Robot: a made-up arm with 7 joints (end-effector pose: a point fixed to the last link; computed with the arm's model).
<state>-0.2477 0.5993 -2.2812 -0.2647 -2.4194 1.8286 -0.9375</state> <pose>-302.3 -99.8 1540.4 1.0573 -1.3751 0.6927</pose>
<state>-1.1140 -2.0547 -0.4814 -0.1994 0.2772 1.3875 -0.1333</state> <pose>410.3 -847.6 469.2 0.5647 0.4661 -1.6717</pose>
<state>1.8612 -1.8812 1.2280 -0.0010 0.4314 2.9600 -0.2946</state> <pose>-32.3 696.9 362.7 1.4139 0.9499 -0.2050</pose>
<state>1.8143 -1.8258 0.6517 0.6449 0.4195 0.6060 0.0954</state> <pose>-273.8 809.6 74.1 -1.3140 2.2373 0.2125</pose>
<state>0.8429 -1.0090 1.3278 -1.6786 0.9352 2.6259 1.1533</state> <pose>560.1 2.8 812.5 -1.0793 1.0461 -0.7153</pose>
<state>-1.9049 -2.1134 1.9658 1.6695 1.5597 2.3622 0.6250</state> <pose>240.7 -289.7 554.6 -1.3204 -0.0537 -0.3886</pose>
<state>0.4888 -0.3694 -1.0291 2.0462 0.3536 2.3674 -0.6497</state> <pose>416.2 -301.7 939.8 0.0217 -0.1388 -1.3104</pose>
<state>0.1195 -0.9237 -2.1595 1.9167 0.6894 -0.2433 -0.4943</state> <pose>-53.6 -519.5 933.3 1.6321 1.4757 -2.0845</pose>
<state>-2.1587 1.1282 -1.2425 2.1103 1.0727 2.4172 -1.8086</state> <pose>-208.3 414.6 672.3 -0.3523 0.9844 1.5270</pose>
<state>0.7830 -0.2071 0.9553 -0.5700 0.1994 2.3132 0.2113</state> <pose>288.3 -297.7 1296.2 -2.5683 0.6083 -1.2463</pose>
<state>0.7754 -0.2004 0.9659 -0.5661 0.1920 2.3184 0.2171</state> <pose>285.0 -300.9 1295.6 -2.5588 0.6132 -1.2472</pose>
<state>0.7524 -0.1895 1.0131 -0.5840 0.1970 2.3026 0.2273</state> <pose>289.9 -310.5 1288.1 -2.5296 0.5806 -1.2423</pose>
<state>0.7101 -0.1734 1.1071 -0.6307 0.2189 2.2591 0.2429</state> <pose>305.7 -326.1 1271.3 -2.4717 0.5016 -1.2316</pose>
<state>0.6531 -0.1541 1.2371 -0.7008 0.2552 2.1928 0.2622</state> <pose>330.8 -341.5 1247.0 -2.3857 0.3928 -1.2192</pose>
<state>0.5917 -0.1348 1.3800 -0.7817 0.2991 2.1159 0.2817</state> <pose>360.4 -350.4 1219.5 -2.2827 0.2809 -1.2082</pose>
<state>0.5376 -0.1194 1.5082 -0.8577 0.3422 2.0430 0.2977</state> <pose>388.5 -350.9 1194.6 -2.1840 0.1889 -1.2003</pose>
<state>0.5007 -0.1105 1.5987 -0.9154 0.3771 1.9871 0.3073</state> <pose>410.0 -346.7 1176.5 -2.1102 0.1284 -1.1952</pose>
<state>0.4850 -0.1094 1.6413 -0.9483 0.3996 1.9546 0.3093</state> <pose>423.0 -342.7 1166.4 -2.0735 0.0996 -1.1920</pose>
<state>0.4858 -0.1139 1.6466 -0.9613 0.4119 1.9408 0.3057</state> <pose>429.6 -340.6 1162.7 -2.0665 0.0917 -1.1905</pose>
